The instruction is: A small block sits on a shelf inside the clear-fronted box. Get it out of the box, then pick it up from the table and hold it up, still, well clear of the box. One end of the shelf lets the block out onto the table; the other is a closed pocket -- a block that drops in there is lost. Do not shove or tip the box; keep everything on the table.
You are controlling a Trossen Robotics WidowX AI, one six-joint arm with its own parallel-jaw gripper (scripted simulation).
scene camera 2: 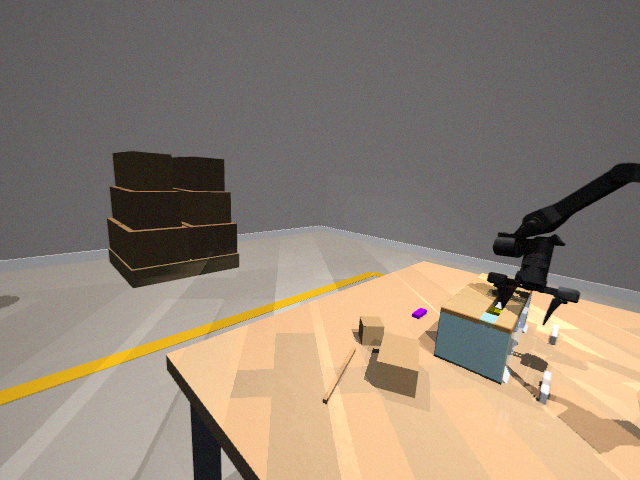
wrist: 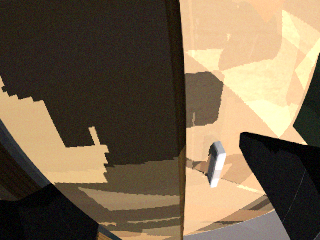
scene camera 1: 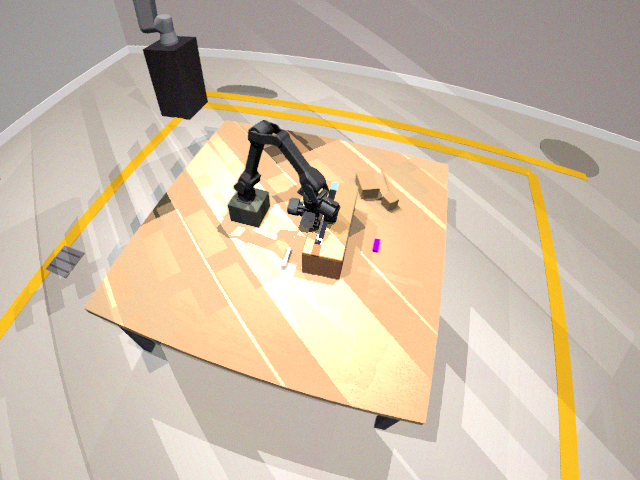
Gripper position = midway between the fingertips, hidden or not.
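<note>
My gripper (scene camera 2: 522, 319) (wrist: 175, 151), visible. Clear-fronted box (scene camera 2: 467, 335) (wrist: 100, 109) (scene camera 1: 324, 249), visible too.
</note>
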